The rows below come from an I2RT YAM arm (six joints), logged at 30 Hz.
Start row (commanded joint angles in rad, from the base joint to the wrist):
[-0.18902, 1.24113, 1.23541, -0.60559, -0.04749, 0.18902]
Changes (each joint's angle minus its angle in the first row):
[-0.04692, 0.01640, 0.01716, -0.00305, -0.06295, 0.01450]
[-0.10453, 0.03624, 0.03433, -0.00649, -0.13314, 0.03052]
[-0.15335, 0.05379, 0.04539, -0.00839, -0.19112, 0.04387]
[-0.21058, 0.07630, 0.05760, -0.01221, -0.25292, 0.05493]
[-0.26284, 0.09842, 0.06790, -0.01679, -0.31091, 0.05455]
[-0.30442, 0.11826, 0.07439, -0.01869, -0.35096, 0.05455]
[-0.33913, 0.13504, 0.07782, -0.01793, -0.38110, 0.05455]
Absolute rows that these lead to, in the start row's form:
[-0.23594, 1.25753, 1.25257, -0.60864, -0.11044, 0.20352]
[-0.29355, 1.27737, 1.26974, -0.61208, -0.18063, 0.21954]
[-0.34237, 1.29492, 1.28080, -0.61398, -0.23861, 0.23289]
[-0.39960, 1.31743, 1.29301, -0.61780, -0.30041, 0.24395]
[-0.45186, 1.33955, 1.30331, -0.62238, -0.35840, 0.24357]
[-0.49344, 1.35939, 1.30980, -0.62428, -0.39845, 0.24357]
[-0.52815, 1.37617, 1.31323, -0.62352, -0.42859, 0.24357]

